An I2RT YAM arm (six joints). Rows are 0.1 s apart.
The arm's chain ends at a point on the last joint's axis. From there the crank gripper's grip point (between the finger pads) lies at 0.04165 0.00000 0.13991 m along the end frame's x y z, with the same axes.
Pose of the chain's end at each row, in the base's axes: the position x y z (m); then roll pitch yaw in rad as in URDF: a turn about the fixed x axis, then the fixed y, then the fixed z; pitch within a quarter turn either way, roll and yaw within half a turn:
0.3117, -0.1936, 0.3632, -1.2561, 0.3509, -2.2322
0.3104, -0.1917, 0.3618, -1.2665, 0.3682, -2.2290
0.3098, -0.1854, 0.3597, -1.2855, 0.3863, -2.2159
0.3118, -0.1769, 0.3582, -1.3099, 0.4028, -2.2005
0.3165, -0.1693, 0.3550, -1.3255, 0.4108, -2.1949
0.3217, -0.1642, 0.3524, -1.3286, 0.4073, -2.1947
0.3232, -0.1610, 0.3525, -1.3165, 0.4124, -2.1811
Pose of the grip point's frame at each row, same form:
0.3835, -0.3179, 0.3896, -1.2561, 0.3509, -2.2322
0.3830, -0.3160, 0.3859, -1.2665, 0.3682, -2.2290
0.3850, -0.3088, 0.3805, -1.2855, 0.3863, -2.2159
0.3902, -0.2989, 0.3751, -1.3099, 0.4028, -2.2005
0.3964, -0.2906, 0.3695, -1.3255, 0.4108, -2.1949
0.4018, -0.2854, 0.3667, -1.3286, 0.4073, -2.1947
0.4042, -0.2814, 0.3681, -1.3165, 0.4124, -2.1811

